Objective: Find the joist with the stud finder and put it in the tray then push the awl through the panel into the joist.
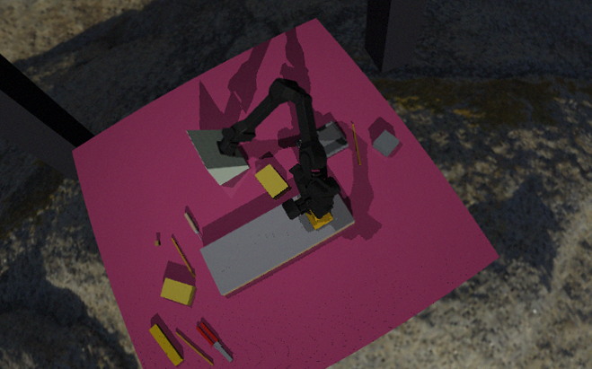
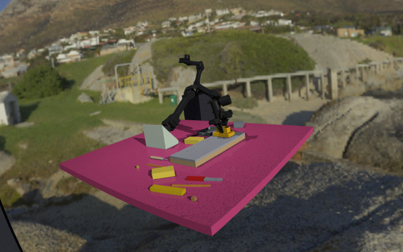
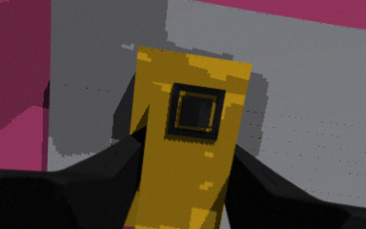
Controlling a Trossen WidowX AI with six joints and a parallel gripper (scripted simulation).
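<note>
Right now the grey tray is 25 cm behind my gripper tip, 13 cm to the left of it and 5 cm below it. Also, from my gripper tip: stud finder 2 cm above, 1 cm ahead; then grey cube 35 cm to the left, 15 cm behind, 5 cm below; then awl 43 cm to the right, 13 cm behind, 6 cm below.
</note>
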